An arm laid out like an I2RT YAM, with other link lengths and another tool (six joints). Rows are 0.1 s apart.
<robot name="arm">
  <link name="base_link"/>
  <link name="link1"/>
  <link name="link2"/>
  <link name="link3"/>
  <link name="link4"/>
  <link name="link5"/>
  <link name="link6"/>
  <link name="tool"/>
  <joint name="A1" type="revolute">
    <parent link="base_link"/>
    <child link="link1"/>
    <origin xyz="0 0 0.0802" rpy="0 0 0"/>
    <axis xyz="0 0 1"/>
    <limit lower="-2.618" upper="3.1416"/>
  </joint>
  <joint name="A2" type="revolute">
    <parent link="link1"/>
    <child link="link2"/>
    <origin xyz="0.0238 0.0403 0.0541" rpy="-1.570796 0 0"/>
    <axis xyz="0 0 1"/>
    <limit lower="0" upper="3.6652"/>
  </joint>
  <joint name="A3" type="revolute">
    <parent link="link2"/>
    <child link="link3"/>
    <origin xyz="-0.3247 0 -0.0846" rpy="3.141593 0 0"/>
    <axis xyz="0 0 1"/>
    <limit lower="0" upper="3.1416"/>
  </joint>
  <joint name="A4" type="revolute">
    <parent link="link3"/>
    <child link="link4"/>
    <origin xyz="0.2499 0.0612 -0.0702" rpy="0 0 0"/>
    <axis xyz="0 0 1"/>
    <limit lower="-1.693" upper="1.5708"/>
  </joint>
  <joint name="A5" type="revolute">
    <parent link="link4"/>
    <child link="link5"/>
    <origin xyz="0.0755 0.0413 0.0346" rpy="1.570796 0 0"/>
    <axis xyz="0 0 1"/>
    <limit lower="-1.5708" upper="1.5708"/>
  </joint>
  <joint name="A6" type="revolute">
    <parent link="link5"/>
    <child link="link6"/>
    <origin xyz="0.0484 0 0.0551" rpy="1.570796 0 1.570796"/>
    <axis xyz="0 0 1"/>
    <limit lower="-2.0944" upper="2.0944"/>
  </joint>
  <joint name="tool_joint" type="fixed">
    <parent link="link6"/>
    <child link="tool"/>
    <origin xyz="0.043 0.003 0.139" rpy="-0.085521 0 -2.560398"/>
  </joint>
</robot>
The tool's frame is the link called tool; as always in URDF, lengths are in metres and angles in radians.
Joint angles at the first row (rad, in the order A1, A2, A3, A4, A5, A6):
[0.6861, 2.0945, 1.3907, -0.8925, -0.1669, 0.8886]
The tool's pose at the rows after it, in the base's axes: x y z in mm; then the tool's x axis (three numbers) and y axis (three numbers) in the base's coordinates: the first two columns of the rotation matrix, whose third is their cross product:
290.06 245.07 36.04 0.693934 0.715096 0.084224 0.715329 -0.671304 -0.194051
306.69 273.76 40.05 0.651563 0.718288 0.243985 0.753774 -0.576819 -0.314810
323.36 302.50 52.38 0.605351 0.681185 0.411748 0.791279 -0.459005 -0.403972
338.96 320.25 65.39 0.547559 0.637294 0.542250 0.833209 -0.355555 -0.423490
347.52 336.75 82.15 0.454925 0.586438 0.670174 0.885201 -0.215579 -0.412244
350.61 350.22 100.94 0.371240 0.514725 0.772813 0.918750 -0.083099 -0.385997
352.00 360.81 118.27 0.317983 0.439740 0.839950 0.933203 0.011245 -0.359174
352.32 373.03 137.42 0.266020 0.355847 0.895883 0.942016 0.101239 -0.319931
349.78 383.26 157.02 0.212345 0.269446 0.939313 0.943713 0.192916 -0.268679
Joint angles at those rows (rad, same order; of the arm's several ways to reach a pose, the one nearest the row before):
[0.6502, 2.0945, 1.3907, -0.8269, -0.2909, 0.8333]
[0.6117, 2.0945, 1.3907, -0.7231, -0.4595, 0.7486]
[0.5770, 2.0945, 1.3907, -0.6125, -0.6346, 0.6861]
[0.5510, 2.0945, 1.3907, -0.5224, -0.7528, 0.6308]
[0.5320, 2.0945, 1.3907, -0.4522, -0.8848, 0.5411]
[0.5171, 2.0945, 1.3907, -0.3954, -1.0164, 0.4645]
[0.5087, 2.0945, 1.3907, -0.3359, -1.1213, 0.4339]
[0.5083, 2.0945, 1.3907, -0.2512, -1.2209, 0.4320]
[0.5106, 2.0945, 1.3907, -0.1642, -1.3197, 0.4328]

